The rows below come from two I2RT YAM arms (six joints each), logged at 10 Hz.
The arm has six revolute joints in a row. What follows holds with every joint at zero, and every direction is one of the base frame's. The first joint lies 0.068 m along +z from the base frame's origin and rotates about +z. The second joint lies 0.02 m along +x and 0.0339 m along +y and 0.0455 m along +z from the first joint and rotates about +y. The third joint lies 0.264 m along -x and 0.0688 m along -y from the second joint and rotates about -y. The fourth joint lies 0.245 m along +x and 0.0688 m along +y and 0.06 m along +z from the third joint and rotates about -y. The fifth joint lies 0.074 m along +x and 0.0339 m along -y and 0.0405 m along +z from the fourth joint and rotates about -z. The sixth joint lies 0.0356 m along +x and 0.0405 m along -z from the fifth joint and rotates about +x. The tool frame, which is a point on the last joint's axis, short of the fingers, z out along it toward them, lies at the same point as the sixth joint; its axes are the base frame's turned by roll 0, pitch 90 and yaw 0 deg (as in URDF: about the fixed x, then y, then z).
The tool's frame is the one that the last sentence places.
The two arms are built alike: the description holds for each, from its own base.
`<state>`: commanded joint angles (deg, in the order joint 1, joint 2, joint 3, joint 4, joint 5, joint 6); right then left.
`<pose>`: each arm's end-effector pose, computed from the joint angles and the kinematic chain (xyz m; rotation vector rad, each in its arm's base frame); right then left.
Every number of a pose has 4 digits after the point. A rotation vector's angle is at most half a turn.
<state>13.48 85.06 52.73 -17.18 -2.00 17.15 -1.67 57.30 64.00 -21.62 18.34 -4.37</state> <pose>0.2988 0.0729 0.2129 0.0628 2.4535 0.2804 0.2174 -0.0175 0.3961 0.1827 1.8240 -0.3669</pose>
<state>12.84 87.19 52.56 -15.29 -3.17 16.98 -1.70 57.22 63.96 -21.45 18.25 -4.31</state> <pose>0.3050 0.0715 0.2035 0.0641 2.4623 0.2970 0.2172 -0.0176 0.3964 0.1835 1.8203 -0.3646</pose>
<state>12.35 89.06 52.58 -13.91 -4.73 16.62 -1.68 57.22 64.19 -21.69 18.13 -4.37</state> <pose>0.3101 0.0709 0.1957 0.0554 2.4728 0.3217 0.2169 -0.0174 0.3973 0.1808 1.8208 -0.3633</pose>
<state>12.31 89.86 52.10 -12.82 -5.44 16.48 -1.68 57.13 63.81 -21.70 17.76 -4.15</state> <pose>0.3112 0.0714 0.1904 0.0480 2.4773 0.3346 0.2169 -0.0172 0.3954 0.1790 1.8259 -0.3553</pose>
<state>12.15 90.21 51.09 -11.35 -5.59 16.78 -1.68 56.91 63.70 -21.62 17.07 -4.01</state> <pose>0.3107 0.0704 0.1851 0.0566 2.4757 0.3393 0.2161 -0.0168 0.3956 0.1731 1.8232 -0.3422</pose>
